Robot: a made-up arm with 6 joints.
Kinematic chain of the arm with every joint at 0, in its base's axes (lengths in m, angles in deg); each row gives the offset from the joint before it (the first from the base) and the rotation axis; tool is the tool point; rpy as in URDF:
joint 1: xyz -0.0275 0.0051 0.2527 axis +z
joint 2: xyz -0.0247 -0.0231 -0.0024 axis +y
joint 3: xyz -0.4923 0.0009 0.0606 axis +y
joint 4: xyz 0.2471 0.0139 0.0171 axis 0.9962 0 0.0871
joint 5: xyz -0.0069 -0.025 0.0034 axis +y
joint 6: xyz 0.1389 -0.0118 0.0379 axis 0.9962 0 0.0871
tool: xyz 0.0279 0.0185 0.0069 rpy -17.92 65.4 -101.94
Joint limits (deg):
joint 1: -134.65..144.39
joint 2: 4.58..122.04
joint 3: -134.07..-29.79
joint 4: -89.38..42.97
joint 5: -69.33..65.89
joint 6: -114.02..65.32
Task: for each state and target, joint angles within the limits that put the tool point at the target. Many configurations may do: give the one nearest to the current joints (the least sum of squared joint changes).
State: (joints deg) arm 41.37 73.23 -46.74 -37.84 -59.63 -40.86
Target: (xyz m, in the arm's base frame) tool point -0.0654 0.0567 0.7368
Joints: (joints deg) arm 44.52 46.55 -32.02 -33.36 -60.76 -41.07
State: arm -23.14 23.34 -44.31 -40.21 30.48 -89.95
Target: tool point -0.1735 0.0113 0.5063
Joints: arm -35.71 10.29 -29.79 -32.80 33.31 -88.33
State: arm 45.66 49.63 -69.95 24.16 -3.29 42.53
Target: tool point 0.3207 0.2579 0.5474
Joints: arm 42.45 92.98 -57.77 25.52 2.37 42.75
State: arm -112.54 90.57 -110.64 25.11 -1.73 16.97
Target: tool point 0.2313 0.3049 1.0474
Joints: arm -134.65 46.27 -132.00 -1.39 -11.86 14.85
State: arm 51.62 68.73 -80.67 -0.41 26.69 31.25
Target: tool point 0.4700 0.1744 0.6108
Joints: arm 22.39 100.69 -84.55 -2.21 24.04 32.49
